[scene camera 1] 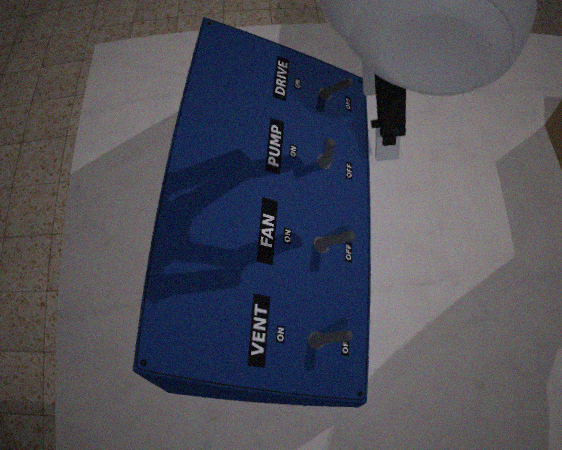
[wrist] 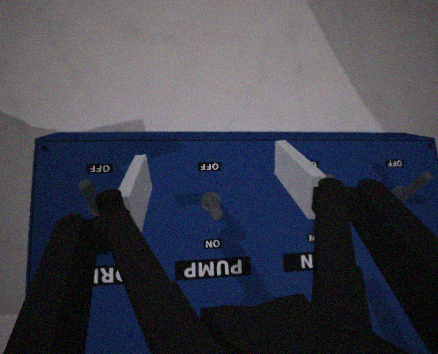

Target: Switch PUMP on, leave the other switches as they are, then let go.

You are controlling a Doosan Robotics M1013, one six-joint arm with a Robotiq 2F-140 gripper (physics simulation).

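Frame: origin at the arm's base, x ahead, y left, z up, level; millimetres.
Seen in the pictures: gripper, between the fingertips: (scene camera 1: 380, 123) (wrist: 212, 164).
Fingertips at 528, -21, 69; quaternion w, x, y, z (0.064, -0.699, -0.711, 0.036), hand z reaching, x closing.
Pixels of each thing's middle, then the offset from my fingertips to it, as dx, dy, dz. "pt": a spot on its surface instead. Level surfaces: height alone.
- PUMP switch, middle of its body: (wrist: 213, 206) (scene camera 1: 328, 151) +59, +3, -58
- DRIVE switch, middle of its body: (wrist: 91, 196) (scene camera 1: 338, 86) +35, -115, -65
- VENT switch, a spot on its surface: (scene camera 1: 331, 338) pt +70, +246, -60
- blue panel box, middle of its body: (scene camera 1: 266, 208) (wrist: 252, 242) +140, +56, -113
- pale surface, height of its surface: dz -177
The PUMP switch (scene camera 1: 327, 153) (wrist: 212, 204) has its lever tilted toward its ON label, unlike the others. The DRIVE switch (scene camera 1: 335, 89) (wrist: 87, 190), FAN switch (scene camera 1: 334, 240) (wrist: 414, 185) and VENT switch (scene camera 1: 331, 338) lean toward OFF. My gripper (scene camera 1: 378, 120) (wrist: 212, 164) is open, with nothing between its pale pads. In the wrist view the pads stand apart on either side of the PUMP lever. In the scene view they are to the right of that lever and apart from it; one finger is mostly hidden behind the arm.
The blue panel box (scene camera 1: 215, 310) (wrist: 165, 320) carries the switches and their labels. It rests on a pale surface (scene camera 1: 430, 210) (wrist: 200, 65). The light grey arm (scene camera 1: 435, 45) covers the top right of the scene view. Finger shadows fall across the panel. Tiled floor shows at the left.
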